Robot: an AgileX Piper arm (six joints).
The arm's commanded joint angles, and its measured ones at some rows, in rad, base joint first. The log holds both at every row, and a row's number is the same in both.
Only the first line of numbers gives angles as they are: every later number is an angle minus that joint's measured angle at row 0.
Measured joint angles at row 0: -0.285 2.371 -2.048 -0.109 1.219 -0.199
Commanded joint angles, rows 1 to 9: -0.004 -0.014 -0.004 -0.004 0.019 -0.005; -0.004 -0.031 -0.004 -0.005 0.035 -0.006; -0.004 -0.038 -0.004 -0.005 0.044 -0.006; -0.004 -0.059 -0.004 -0.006 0.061 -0.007; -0.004 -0.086 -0.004 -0.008 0.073 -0.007; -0.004 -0.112 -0.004 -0.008 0.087 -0.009; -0.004 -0.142 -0.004 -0.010 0.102 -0.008; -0.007 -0.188 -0.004 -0.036 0.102 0.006; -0.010 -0.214 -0.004 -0.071 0.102 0.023
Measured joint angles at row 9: -0.001 -0.174 0.000 -0.021 0.001 0.005
